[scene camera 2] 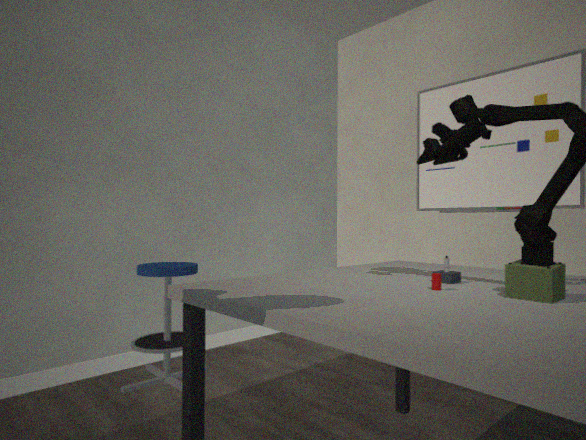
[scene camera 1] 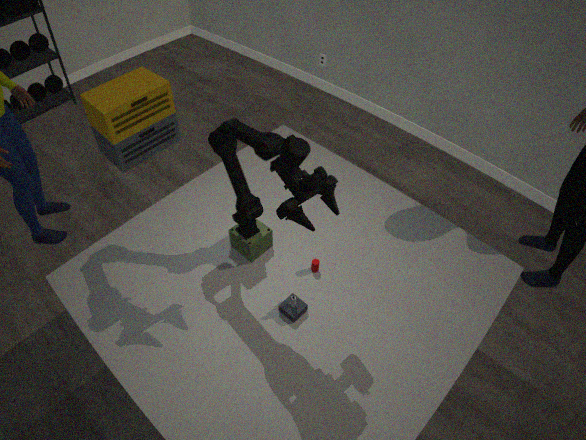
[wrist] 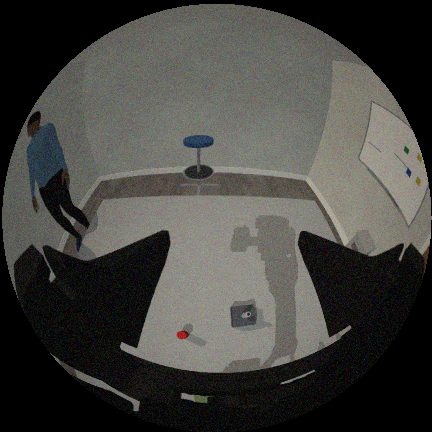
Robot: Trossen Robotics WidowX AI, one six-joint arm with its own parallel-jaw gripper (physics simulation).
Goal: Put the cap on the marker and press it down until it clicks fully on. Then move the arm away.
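Seen in the pictures: gripper, fingertip midpoint: (scene camera 2: 425, 163) (scene camera 1: 326, 222) (wrist: 237, 238); arm's base at its link origin: (scene camera 2: 538, 263) (scene camera 1: 247, 230).
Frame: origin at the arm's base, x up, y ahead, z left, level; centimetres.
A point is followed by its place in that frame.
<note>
The red cap (scene camera 1: 315, 265) {x -5.1, y 24.5, z 9.7 cm} (scene camera 2: 436, 281) {x -6.5, y 23.1, z 11.6 cm} (wrist: 182, 335) {x -4.4, y 23.6, z 10.1 cm} stands upright on the table, apart from the marker. The marker (scene camera 1: 294, 298) {x -1.1, y 31.0, z -6.5 cm} (scene camera 2: 446, 264) {x -3.1, y 30.3, z -5.8 cm} (wrist: 247, 314) {x -0.3, y 30.4, z -6.3 cm} is a small pale upright stub with a dark tip, held in a dark grey square block (scene camera 1: 292, 309) {x -5.6, y 31.6, z -7.8 cm} (scene camera 2: 453, 277) {x -7.0, y 27.1, z -4.8 cm} (wrist: 237, 316) {x -5.7, y 30.3, z -4.7 cm}. No cap is on it. My gripper (scene camera 1: 326, 222) {x 30.4, y 33.3, z 1.9 cm} (scene camera 2: 426, 161) {x 30.4, y 33.3, z 1.9 cm} (wrist: 237, 238) {x 30.4, y 33.3, z 1.9 cm} is open and empty, high above the table and tilted forward. In the wrist view the cap and the block both show below the fingertips, the cap left of the block.
The arm's green base block (scene camera 1: 251, 242) {x 0.3, y 5.4, z -2.7 cm} (scene camera 2: 530, 281) {x -4.1, y -0.6, z 6.4 cm} stands on the white table (scene camera 1: 400, 320) {x -9.1, y 58.1, z 16.7 cm} (scene camera 2: 350, 325) {x -9.1, y 9.7, z 62.7 cm}. Shadows of the arm fall across the table. Beyond it are a blue stool (scene camera 2: 167, 269) (wrist: 198, 141), yellow and grey crates (scene camera 1: 132, 100) and standing people.
</note>
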